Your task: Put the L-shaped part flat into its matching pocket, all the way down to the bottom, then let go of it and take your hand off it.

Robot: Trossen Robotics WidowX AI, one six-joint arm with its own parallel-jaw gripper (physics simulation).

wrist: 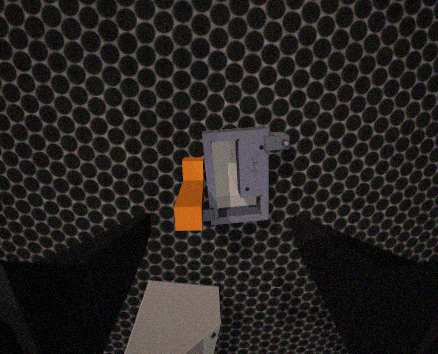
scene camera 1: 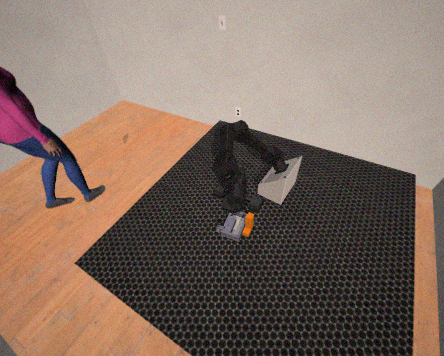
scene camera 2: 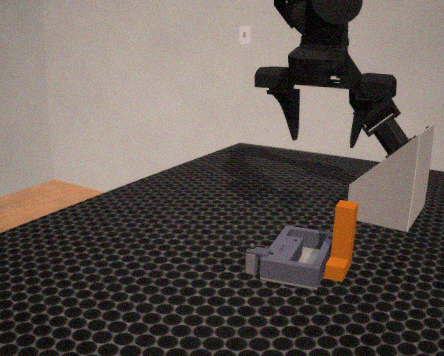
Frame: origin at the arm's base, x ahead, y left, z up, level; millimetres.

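Seen in the pictures: gripper, between the fingertips: [wrist: 222, 221] [scene camera 2: 322, 143]; arm's base, origin of its link: [scene camera 1: 282, 169] [scene camera 2: 399, 148].
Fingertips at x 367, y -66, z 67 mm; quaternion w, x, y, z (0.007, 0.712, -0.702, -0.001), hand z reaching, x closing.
Note:
Pixels of each thing's top centre, then the offset from my fingertips to it. "spot": a spot on its surface instead. Level surfaces: height alone.
- orange L-shaped part, centre of its top: [wrist: 187, 206] [scene camera 2: 345, 207] [scene camera 1: 248, 218] dz -102, dx -43, dy +29 mm
- grey-purple block, centre of its top: [wrist: 239, 183] [scene camera 2: 301, 238] [scene camera 1: 234, 221] dz -164, dx -36, dy -36 mm
- block's L-shaped pocket, a spot on its surface: [wrist: 225, 175] spot: dz -207, dx -40, dy -20 mm
- black mat, height of its surface: dz -212 mm
The orange L-shaped part [scene camera 1: 248, 225] [scene camera 2: 345, 232] [wrist: 189, 215] stands upright on the mat, one arm pointing up and the short foot low. It is close beside the grey-purple block [scene camera 1: 231, 227] [scene camera 2: 290, 272] [wrist: 254, 170]; whether they touch, I cannot tell. The block's L-shaped pocket [scene camera 2: 308, 253] [wrist: 225, 175] faces up and the part is outside it. My gripper [scene camera 2: 324, 142] [wrist: 222, 221] is open, with nothing between its fingers. It hangs well above the mat, above and behind the part and block in the scene camera 2 view. In the scene camera 1 view the fingertips are hard to make out.
A pale grey slanted box [scene camera 1: 281, 187] [scene camera 2: 385, 190] [wrist: 177, 315] stands on the black mat [scene camera 1: 320, 280] [scene camera 2: 150, 300] behind the part, near the arm. Small grey tabs stick out from the block's sides. A person [scene camera 1: 22, 120] stands on the wooden floor at the left.

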